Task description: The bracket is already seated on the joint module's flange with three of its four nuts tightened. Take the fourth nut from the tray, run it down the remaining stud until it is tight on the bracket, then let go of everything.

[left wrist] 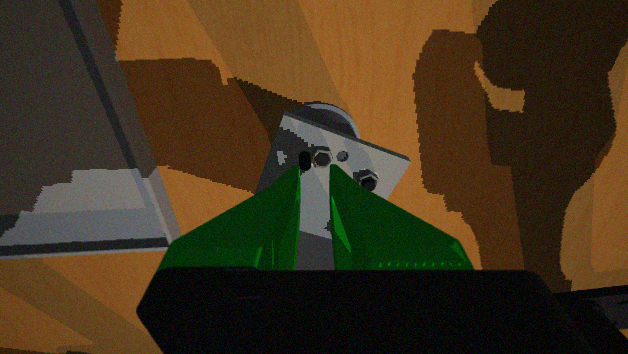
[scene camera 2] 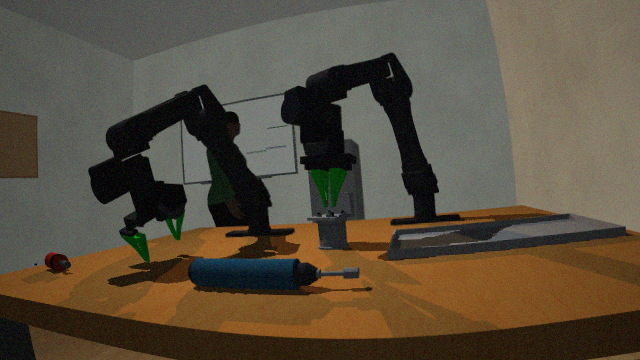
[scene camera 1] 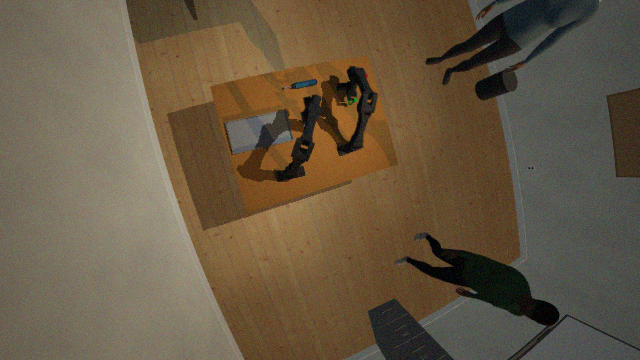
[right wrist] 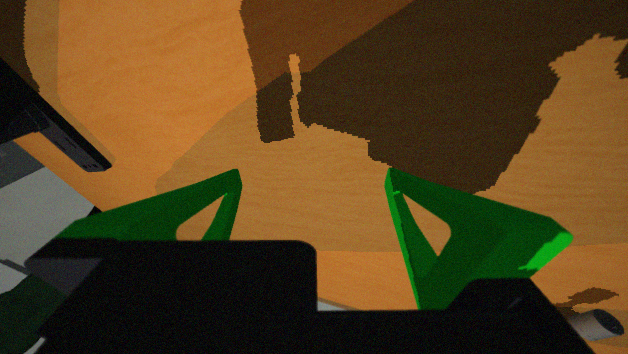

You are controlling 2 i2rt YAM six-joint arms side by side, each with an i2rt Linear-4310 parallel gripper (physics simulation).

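Where they show: left gripper, fingertip midpoint: (left wrist: 314, 176) (scene camera 2: 329, 207); right gripper, fingertip midpoint: (scene camera 2: 163, 250) (scene camera 1: 348, 99) (right wrist: 313, 176); left arm's base at its link origin: (scene camera 2: 425, 221) (scene camera 1: 290, 173); right arm's base at its link origin: (scene camera 2: 259, 234) (scene camera 1: 350, 147) (right wrist: 29, 99).
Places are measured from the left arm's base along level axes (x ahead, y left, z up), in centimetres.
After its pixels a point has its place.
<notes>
The bracket (scene camera 2: 315, 219) @[x 34.2, y -21.4, z 6.3 cm] (left wrist: 392, 164) @[x 33.2, y -22.5, z 6.6 cm] sits on top of the grey joint module (scene camera 2: 332, 236) @[x 34.1, y -18.2, z 2.7 cm]. In the left wrist view, one hex nut (left wrist: 322, 158) @[x 33.8, y -18.8, z 7.1 cm] and another nut (left wrist: 368, 181) @[x 32.6, y -21.1, z 7.4 cm] show on the bracket; green fingers hide its near part. My left gripper (scene camera 2: 330, 205) @[x 33.6, y -18.3, z 8.5 cm] (left wrist: 314, 176) @[x 33.6, y -18.3, z 8.5 cm] points down close above the bracket, its fingertips nearly together, with no nut seen between them. My right gripper (scene camera 2: 162, 250) @[x 44.9, y -53.2, z 1.7 cm] (right wrist: 313, 176) @[x 44.9, y -53.2, z 1.7 cm] is wide open and empty above the table, away from the bracket. The grey tray (scene camera 1: 228, 137) @[x 33.2, y 35.4, z 1.5 cm] (scene camera 2: 500, 245) @[x 43.7, y 12.7, z 0.8 cm] (left wrist: 167, 220) @[x 25.4, y -6.9, z 1.3 cm] lies beside the module; I cannot make out a nut in it.
A blue driver (scene camera 1: 305, 84) @[x 59.3, y -22.8, z 3.8 cm] (scene camera 2: 245, 273) @[x 62.4, y -21.9, z 2.6 cm] with a metal socket tip lies near the table edge, in front of the module in scene camera 2. A small red object (scene camera 2: 55, 261) @[x 63.7, y -66.8, z 2.2 cm] lies at the far left there. Two people stand away from the table.
</notes>
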